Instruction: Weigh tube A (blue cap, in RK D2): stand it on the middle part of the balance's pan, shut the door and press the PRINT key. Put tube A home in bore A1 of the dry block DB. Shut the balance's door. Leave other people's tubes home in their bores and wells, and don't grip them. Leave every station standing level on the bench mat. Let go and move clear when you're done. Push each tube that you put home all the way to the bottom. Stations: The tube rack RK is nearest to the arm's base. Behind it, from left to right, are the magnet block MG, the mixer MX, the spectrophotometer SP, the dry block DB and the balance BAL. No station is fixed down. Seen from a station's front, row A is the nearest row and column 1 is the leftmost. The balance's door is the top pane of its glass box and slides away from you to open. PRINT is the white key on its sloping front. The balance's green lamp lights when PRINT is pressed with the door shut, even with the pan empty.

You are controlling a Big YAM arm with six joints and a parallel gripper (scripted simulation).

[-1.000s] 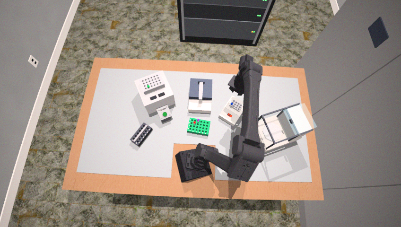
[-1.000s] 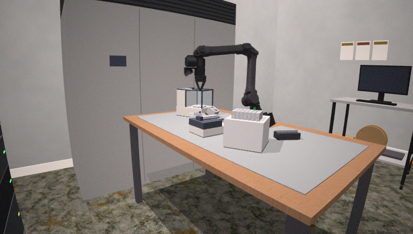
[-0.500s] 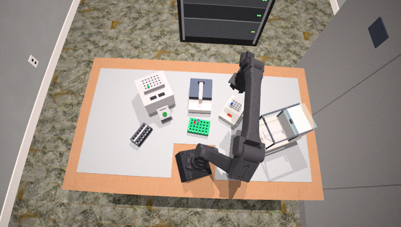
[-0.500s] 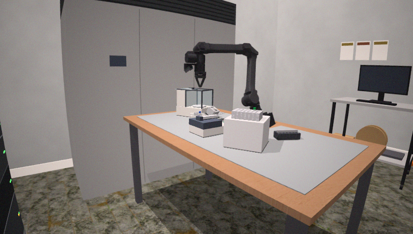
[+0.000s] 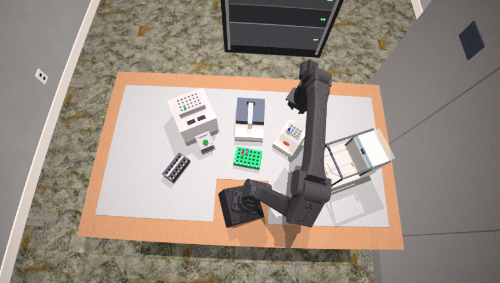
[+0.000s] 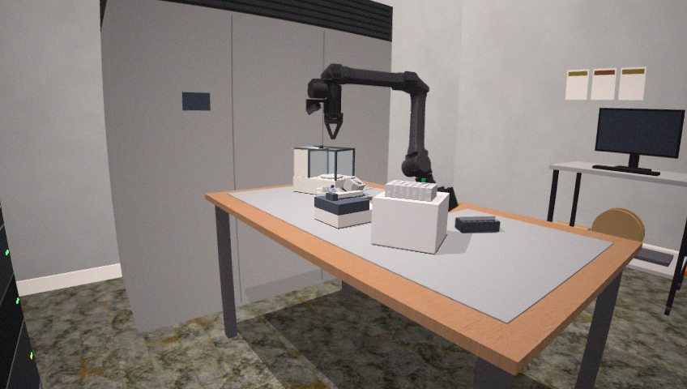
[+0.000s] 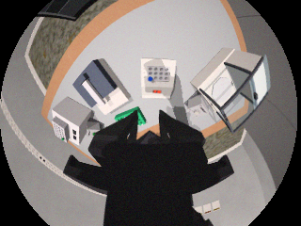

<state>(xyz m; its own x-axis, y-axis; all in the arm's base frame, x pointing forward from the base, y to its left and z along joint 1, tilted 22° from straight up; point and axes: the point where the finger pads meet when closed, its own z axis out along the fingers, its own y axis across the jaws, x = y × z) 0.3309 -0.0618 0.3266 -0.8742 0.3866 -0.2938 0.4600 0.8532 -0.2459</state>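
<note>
My hand is 33 cm to the left of the balance door, 12 cm past it and 7 cm above it. Round my hand: green rack RK: 26 cm below, 18 cm to the left, 15 cm behind; white print key: 21 cm below, 21 cm behind, 12 cm to the right; dry block DB: 25 cm below, 3 cm behind, 2 cm to the right.
</note>
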